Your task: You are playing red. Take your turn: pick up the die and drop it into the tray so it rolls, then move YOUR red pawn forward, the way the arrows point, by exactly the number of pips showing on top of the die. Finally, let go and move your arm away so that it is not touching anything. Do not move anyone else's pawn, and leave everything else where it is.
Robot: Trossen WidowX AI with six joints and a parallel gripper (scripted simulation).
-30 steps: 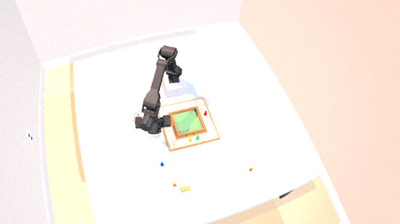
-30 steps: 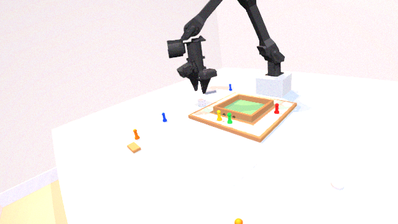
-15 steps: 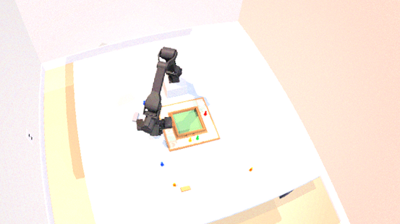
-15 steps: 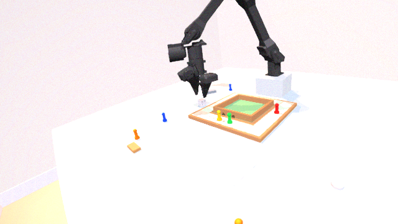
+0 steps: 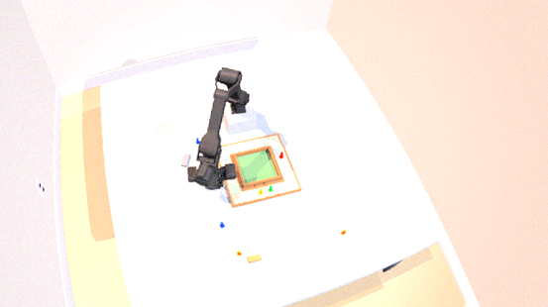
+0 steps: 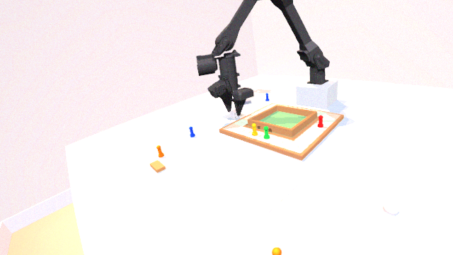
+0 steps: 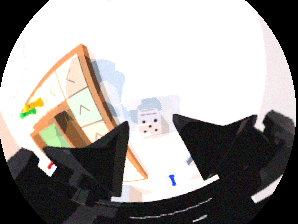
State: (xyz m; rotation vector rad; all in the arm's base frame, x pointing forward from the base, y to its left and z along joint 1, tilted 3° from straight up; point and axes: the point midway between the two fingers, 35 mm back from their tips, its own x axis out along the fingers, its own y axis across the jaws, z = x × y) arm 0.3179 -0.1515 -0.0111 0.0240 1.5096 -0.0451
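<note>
My gripper tip is now 30 cm to the right of the red pawn, 9 cm past it and 1 cm below it. Also, from my gripper tip: tray: 19 cm to the left, 5 cm behind, 1 cm below; die: right at my gripper tip; yellow pawn: 18 cm to the left, 7 cm ahead, 1 cm above.
</note>
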